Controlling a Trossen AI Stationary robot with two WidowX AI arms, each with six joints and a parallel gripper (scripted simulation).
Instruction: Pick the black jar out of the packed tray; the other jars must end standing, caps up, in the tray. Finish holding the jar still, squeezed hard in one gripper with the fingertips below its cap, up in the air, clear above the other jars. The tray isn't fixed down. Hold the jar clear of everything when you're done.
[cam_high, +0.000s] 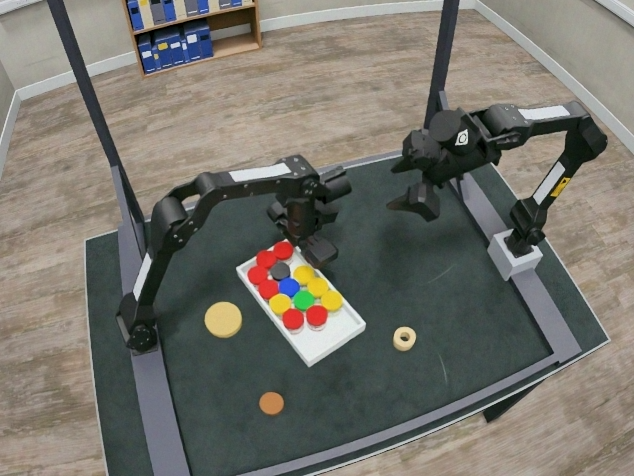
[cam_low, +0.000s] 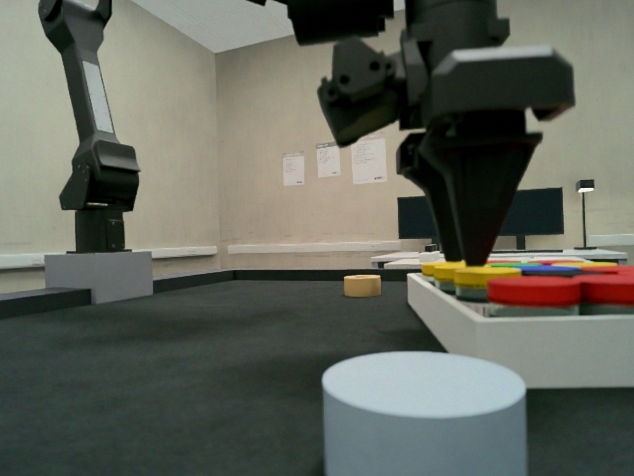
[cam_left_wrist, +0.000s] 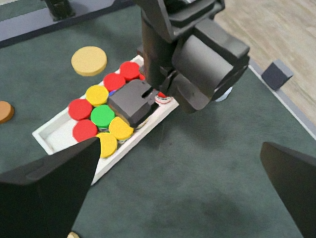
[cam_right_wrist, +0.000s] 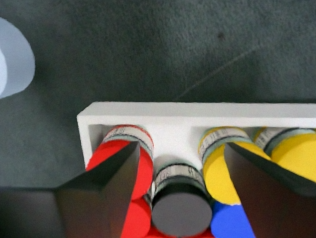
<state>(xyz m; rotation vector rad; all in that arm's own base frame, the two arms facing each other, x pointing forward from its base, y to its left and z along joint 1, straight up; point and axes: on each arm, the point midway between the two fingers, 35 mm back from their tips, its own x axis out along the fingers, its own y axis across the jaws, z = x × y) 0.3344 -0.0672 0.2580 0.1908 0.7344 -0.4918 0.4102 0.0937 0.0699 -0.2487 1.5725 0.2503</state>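
The black jar is 60 mm to the right of my right hand, 60 mm below it and 30 mm ahead of it. The rest, counted from my right hand: yellow jar: 60 mm below, 50 mm ahead, 10 mm to the right; then pale blue cylinder: 150 mm behind, 80 mm below, 10 mm to the right; then blue jar: 70 mm ahead, 60 mm below, 50 mm to the right.
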